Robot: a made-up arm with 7 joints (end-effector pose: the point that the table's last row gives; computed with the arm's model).
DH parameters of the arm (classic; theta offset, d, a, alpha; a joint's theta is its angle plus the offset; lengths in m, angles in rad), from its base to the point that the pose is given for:
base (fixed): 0 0.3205 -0.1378 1.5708
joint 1: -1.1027 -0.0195 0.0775 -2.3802
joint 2: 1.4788 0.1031 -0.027 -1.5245
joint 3: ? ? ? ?
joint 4: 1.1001 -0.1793 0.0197 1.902
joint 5: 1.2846 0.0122 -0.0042 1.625
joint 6: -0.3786 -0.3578 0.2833 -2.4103
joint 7: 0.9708 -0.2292 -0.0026 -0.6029
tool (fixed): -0.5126 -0.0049 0 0
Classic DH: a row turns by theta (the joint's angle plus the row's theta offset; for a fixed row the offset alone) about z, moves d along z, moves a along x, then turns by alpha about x.
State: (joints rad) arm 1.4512 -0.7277 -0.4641 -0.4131 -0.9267 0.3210 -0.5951
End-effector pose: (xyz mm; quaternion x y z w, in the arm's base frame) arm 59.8 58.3 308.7 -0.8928 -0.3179 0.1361 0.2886
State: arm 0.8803 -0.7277 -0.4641 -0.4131 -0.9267 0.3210 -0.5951
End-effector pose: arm 22.1 58.3 203.8 -0.8184 -0.2238 0.3820 0.3664
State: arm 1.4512 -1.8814 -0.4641 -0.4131 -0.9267 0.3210 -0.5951
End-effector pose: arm 37.6 -41.8 412.3 -0.8774 -0.0821 -0.3813 0.2792
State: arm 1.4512 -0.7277 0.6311 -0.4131 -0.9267 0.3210 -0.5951
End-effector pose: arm -96.9 -87.4 302.3 -0.9108 0.1679 0.3388 0.1659
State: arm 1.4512 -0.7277 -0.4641 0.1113 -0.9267 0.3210 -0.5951
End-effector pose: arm 46.5 -46.7 282.2 -0.9108 -0.0856 0.0837 0.3950
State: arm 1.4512 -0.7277 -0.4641 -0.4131 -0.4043 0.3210 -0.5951
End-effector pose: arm -74.5 37.1 206.4 -0.8335 -0.3212 0.3838 0.2340
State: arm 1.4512 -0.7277 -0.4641 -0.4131 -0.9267 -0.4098 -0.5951
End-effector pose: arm -44.9 -135.3 244.5 -0.9357 0.0398 0.1827 0.2992
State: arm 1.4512 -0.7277 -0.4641 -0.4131 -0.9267 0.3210 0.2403
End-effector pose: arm 62.6 59.5 308.5 -0.8624 -0.0347 0.4357 0.2553
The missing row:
joint 3: -0.3045 0.0363 -0.1004 -0.8944
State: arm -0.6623 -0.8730 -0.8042 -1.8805 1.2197 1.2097 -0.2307
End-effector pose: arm -95.6 -369.9 362.6 -0.5911 0.5898 -0.5270 0.1579
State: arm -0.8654 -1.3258 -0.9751 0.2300 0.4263 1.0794 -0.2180
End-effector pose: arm -159.2 300.5 413.4 0.0934 0.0800 0.7339 0.6680
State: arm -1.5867 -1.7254 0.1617 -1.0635 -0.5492 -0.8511 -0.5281
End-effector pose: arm 36.9 -94.9 438.8 -0.1102 -0.2651 -0.8391 0.4621
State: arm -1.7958 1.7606 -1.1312 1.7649 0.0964 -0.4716 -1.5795
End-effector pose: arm -360.4 -50.5 -4.3 -0.9133 0.1909 -0.2850 0.2195
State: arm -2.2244 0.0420 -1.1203 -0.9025 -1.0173 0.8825 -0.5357
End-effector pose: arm -149.0 247.4 128.5 0.2133 0.5235 0.2039 0.7993
